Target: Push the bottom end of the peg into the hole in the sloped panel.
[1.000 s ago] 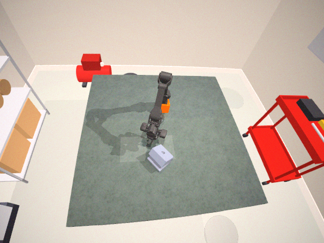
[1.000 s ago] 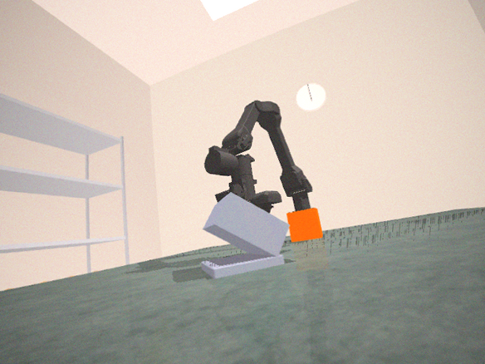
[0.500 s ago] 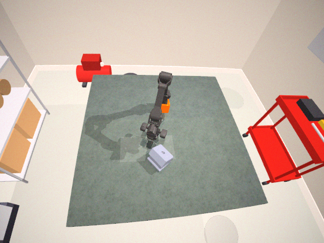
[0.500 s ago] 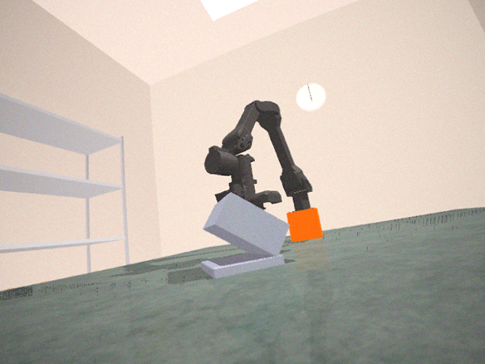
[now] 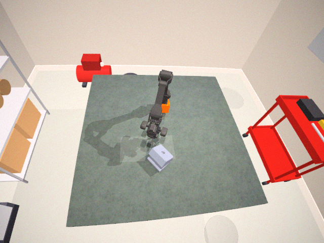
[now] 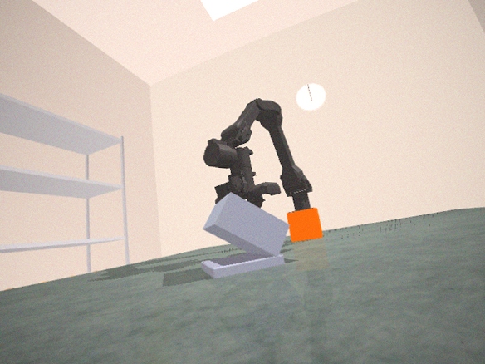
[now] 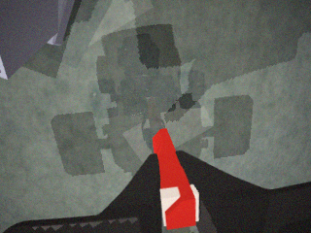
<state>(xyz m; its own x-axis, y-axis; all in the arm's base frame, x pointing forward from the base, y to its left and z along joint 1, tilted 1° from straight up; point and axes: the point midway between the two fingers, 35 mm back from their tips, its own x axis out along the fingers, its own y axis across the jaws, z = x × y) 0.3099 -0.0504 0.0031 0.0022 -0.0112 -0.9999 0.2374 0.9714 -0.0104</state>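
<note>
Now: the grey sloped panel 160 mm ahead of my gripper tip, 70 mm to the left of it and 10 mm above it. From my gripper tip the other things lie so: red peg (20 mm above).
</note>
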